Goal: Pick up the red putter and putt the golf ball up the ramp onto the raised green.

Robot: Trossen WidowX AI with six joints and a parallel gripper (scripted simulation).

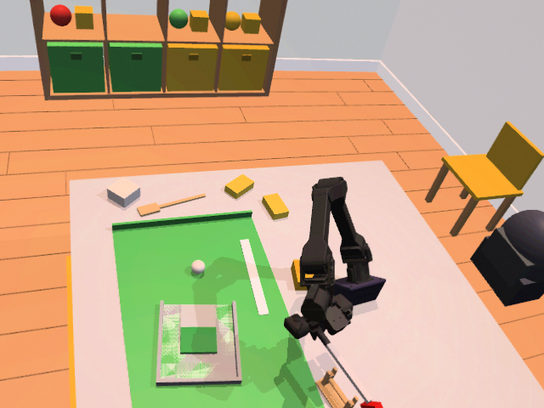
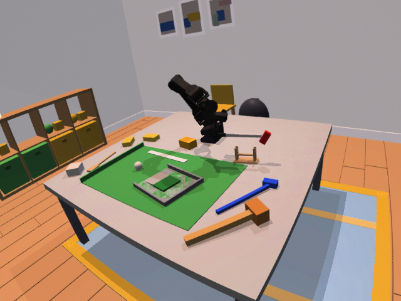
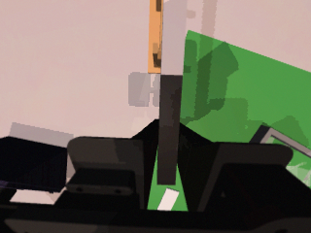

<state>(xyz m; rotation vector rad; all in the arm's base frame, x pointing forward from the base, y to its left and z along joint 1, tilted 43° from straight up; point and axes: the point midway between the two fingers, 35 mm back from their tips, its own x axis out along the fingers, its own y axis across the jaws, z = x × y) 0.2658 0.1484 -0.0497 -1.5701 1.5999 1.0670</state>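
Now: the white strip 2 cm ahead of my gripper tip, 32 cm to the right of it and 11 cm below it. Round my gripper tip: grey frame: 27 cm ahead, 14 cm to the right, 10 cm below; red putter: 2 cm behind, 11 cm to the left, 2 cm above; blue mallet: 26 cm ahead, 23 cm to the left, 10 cm below.
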